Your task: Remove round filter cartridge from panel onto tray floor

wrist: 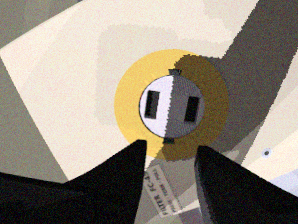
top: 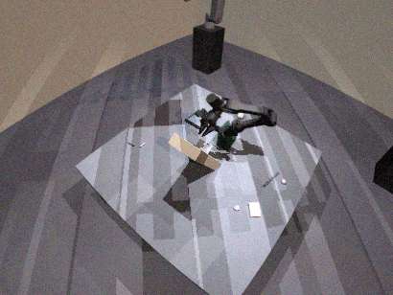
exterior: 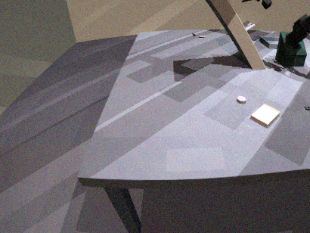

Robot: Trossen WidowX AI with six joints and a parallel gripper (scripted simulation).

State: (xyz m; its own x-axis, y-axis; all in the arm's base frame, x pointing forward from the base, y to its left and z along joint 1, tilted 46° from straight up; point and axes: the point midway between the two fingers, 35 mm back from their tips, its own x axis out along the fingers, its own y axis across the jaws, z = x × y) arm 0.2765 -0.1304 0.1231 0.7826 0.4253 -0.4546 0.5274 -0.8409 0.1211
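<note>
Right now my gripper tip is 60 mm short of the round pale cartridge and 50 mm above it. The rest, counted from my gripper tip: service panel 120 mm below, 20 mm ahead.
</note>
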